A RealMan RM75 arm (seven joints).
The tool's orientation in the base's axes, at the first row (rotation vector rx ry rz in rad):
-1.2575 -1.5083 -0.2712
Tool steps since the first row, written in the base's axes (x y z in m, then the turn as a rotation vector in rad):
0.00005 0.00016 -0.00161 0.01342 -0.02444 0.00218
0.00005 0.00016 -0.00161 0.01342 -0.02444 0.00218
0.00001 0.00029 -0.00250 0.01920 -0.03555 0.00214
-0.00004 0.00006 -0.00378 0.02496 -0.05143 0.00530
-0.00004 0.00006 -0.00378 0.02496 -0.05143 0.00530
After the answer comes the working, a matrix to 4 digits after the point.
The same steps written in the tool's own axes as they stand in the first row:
-0.00122 0.00081 0.00069 -0.00947 -0.00023 -0.02631
-0.00122 0.00081 0.00069 -0.00947 -0.00023 -0.02631
-0.00189 0.00122 0.00114 -0.01468 -0.00014 -0.03770
-0.00307 0.00164 0.00148 -0.01989 -0.00342 -0.05375
-0.00307 0.00164 0.00148 -0.01989 -0.00342 -0.05375

The tool's axes in the first row as the columns of a matrix, in the base's axes (rounded; the answer above uses it unrounded):
0.1633 0.8011 -0.5758
0.5503 0.4104 0.7271
0.8188 -0.4356 -0.3739

